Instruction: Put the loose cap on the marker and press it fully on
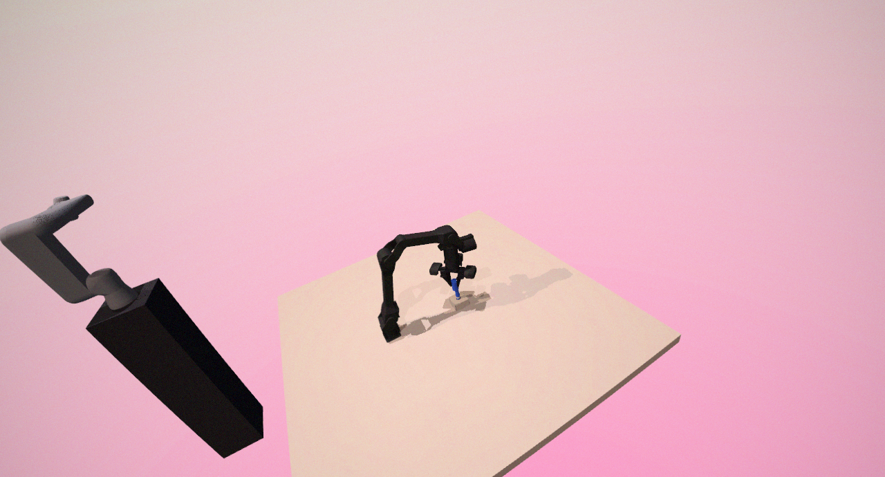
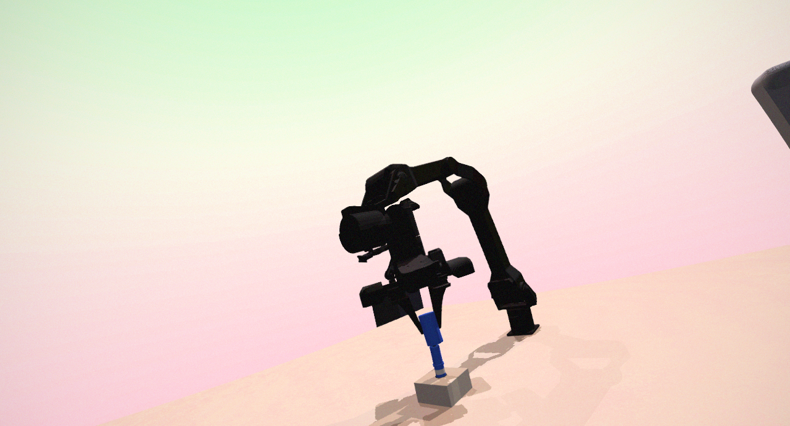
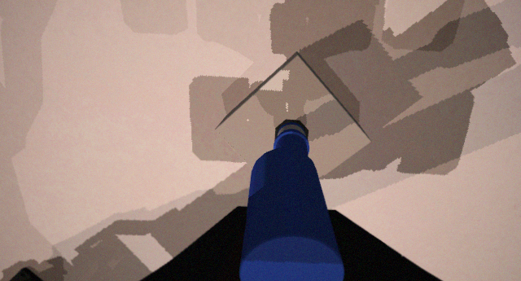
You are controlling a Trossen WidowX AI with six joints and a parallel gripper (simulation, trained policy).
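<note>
Now: the blue marker 4 cm below my gripper tip and 1 cm ahead of it. Also, from my gripper tip: blue cap: 1 cm above; then holder block: 9 cm below, 1 cm ahead.
</note>
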